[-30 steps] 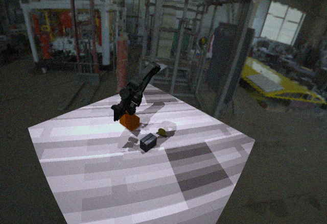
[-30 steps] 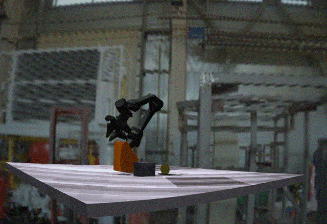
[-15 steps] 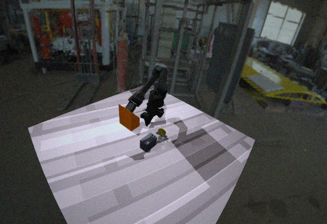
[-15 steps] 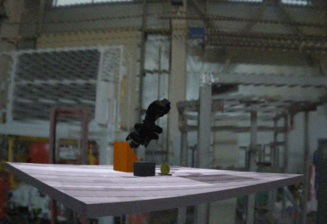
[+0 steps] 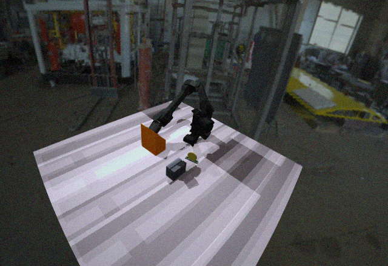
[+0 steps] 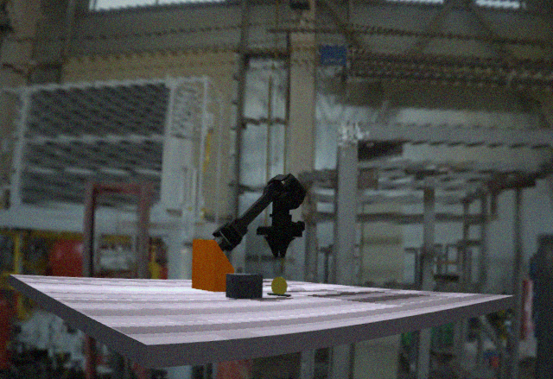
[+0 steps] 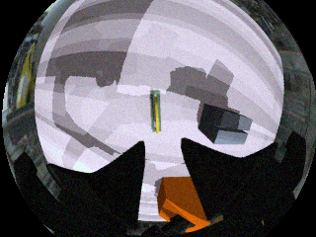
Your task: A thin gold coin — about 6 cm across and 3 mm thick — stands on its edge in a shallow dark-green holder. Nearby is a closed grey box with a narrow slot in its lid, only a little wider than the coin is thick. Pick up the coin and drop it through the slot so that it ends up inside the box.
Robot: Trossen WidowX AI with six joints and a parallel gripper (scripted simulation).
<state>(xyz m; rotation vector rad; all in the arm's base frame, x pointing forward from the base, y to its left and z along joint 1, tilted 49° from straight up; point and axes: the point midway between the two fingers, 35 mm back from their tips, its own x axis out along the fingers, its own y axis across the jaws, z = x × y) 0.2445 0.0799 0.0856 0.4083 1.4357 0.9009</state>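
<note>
My gripper tip is 100 mm above the coin.
</note>
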